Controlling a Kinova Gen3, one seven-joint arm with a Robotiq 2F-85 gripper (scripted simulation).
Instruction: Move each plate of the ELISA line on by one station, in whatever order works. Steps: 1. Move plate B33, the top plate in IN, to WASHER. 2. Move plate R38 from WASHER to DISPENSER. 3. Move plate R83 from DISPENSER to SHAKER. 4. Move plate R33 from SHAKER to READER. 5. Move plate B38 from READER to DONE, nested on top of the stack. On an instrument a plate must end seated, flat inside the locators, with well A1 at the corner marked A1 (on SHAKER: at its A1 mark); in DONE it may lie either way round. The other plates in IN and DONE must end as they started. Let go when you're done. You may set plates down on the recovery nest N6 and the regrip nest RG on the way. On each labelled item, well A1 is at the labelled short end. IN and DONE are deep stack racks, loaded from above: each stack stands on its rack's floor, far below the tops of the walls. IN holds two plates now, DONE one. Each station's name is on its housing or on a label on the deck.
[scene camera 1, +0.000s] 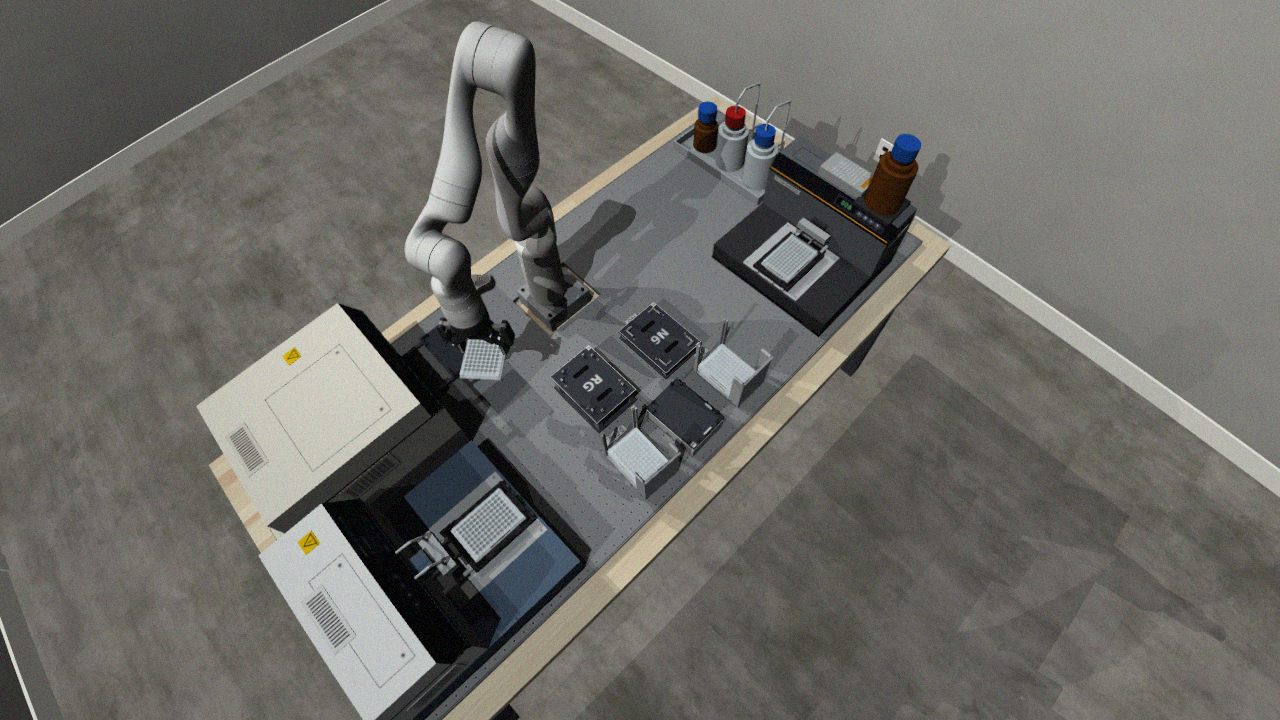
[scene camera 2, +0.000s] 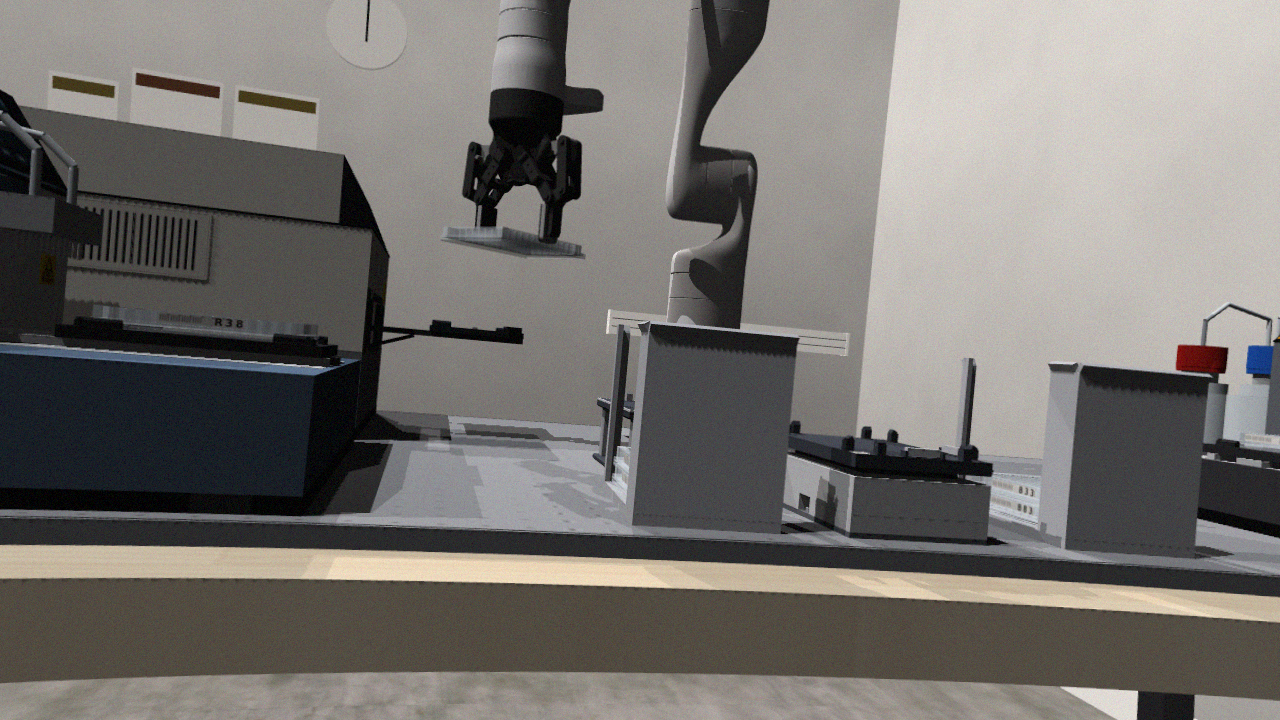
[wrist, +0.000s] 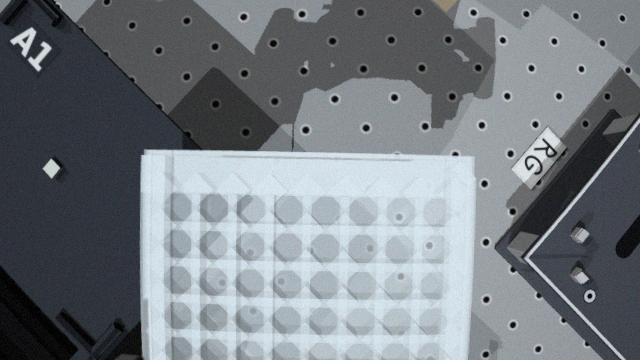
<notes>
In view: the gripper (scene camera 2: 515, 242), a plate R83 (scene camera 1: 793, 252), a plate R33 (scene camera 2: 496, 239), a plate R38 (scene camera 2: 133, 319), a plate B38 (scene camera 1: 634, 452), a plate B33 (scene camera 2: 1023, 489) and a dark shaker platform (scene camera 2: 888, 454).
The plate R33 also shows in scene camera 1 (scene camera 1: 484, 368) and in the wrist view (wrist: 308, 194). The plate R38 shows as well in scene camera 1 (scene camera 1: 505, 514). The plate B33 also shows in scene camera 1 (scene camera 1: 715, 365). The wrist view does not show the plate R83: it is out of frame. The wrist view misses the plate R38: it is out of frame.
</notes>
